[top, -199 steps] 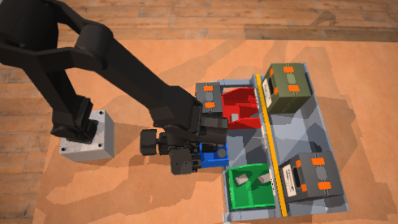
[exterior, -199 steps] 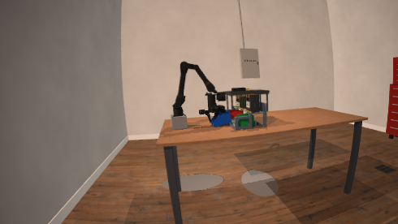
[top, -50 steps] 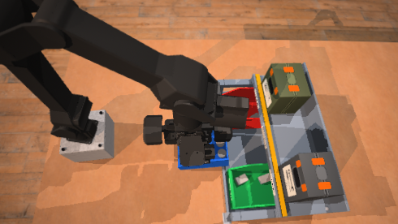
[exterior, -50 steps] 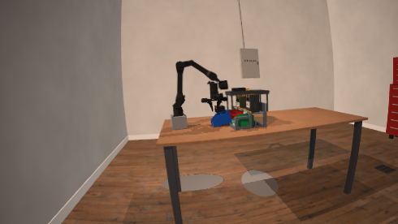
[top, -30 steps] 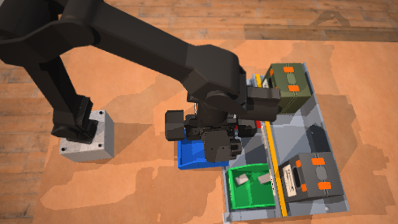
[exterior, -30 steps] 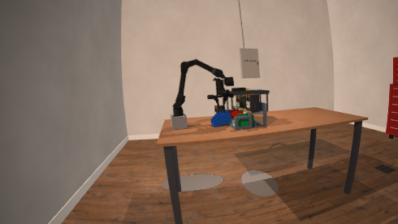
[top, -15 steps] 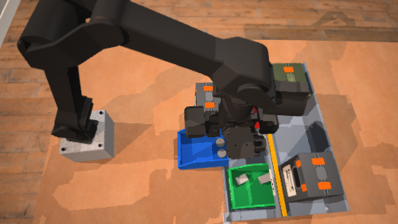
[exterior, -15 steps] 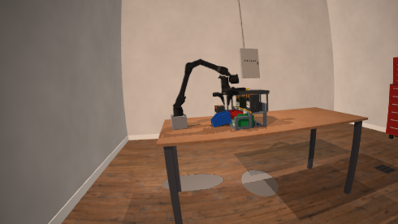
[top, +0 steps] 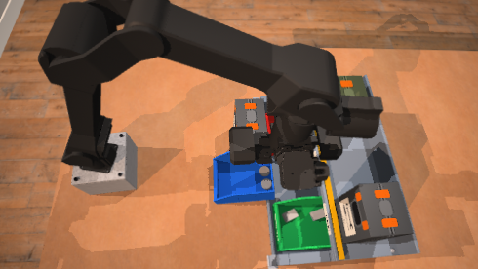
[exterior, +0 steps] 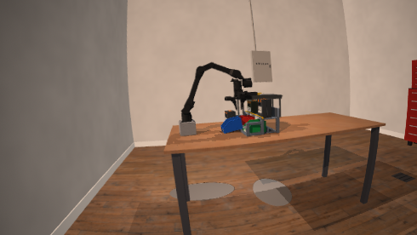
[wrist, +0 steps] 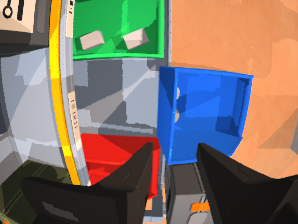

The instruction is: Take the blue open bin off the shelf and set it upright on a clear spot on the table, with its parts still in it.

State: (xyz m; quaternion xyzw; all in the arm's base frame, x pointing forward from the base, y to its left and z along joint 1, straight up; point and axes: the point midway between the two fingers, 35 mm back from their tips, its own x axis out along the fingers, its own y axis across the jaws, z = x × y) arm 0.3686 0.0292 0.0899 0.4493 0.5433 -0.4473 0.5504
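The blue open bin lies 130 mm below my hand, 60 mm behind it and 10 mm to the right of it. The rest, counted from my hand: red bin (140 mm below, 120 mm to the left, 50 mm ahead); green bin (140 mm below, 90 mm to the right, 90 mm ahead); yellow rail (100 mm ahead, 70 mm below, 20 mm to the left).
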